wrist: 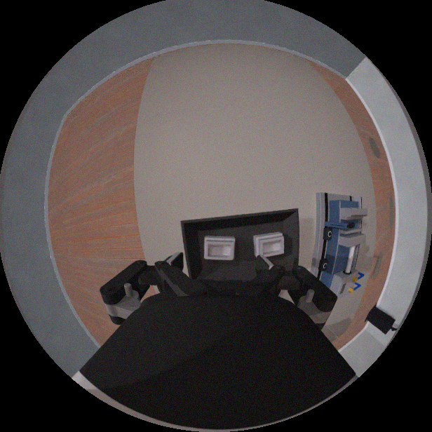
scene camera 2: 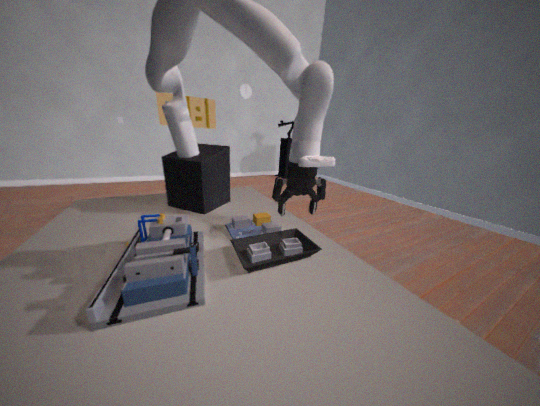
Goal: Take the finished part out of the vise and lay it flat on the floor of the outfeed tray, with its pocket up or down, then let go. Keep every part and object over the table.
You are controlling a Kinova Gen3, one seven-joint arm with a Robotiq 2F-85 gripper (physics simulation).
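Places are measured from the arm's base along level axes (x ahead, y left, z up), in millimetres.
Pixels of known places: gripper, fingertip midpoint: (scene camera 2: 296, 214); arm's base, origin of the base link: (scene camera 2: 188, 154).
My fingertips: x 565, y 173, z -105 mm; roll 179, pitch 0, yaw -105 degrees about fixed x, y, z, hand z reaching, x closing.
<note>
For each thing: its middle in the pictures, then the offset to it from my fingertips. "pt": a spot on its surface instead.
- dark outfeed tray, surface spot: (scene camera 2: 239, 254) pt dx -37, dy -159, dz -105 mm
- grey vise, body centre: (scene camera 2: 163, 252) dx -123, dy -332, dz -94 mm
- blue fixture, surface spot: (scene camera 2: 250, 231) pt dx -177, dy -54, dz -128 mm
- yellow block, body centre: (scene camera 2: 261, 219) dx -233, dy +26, dz -117 mm
Two light grey parts lie flat and apart, pockets up, on the floor of the dark outfeed tray (scene camera 2: 239, 254) (wrist: 240, 220). One part (scene camera 2: 291, 246) (wrist: 219, 248) is nearer the table's right edge; the other part (scene camera 2: 259, 252) (wrist: 270, 245) is nearer the vise. My gripper (scene camera 2: 297, 209) (wrist: 219, 262) is open and empty, pointing down, well above the tray and clear of both parts. The blue and grey vise (scene camera 2: 155, 290) (wrist: 343, 210) stands left of the tray in the scene view; no part shows between its jaws.
A blue fixture (scene camera 2: 250, 231) with grey blocks and a yellow block (scene camera 2: 261, 218) sits just behind the tray. Blue handles (scene camera 2: 142, 227) (wrist: 357, 286) stand up at the vise's rear end. A large black box (scene camera 2: 197, 180) stands at the back, under the arm's base.
</note>
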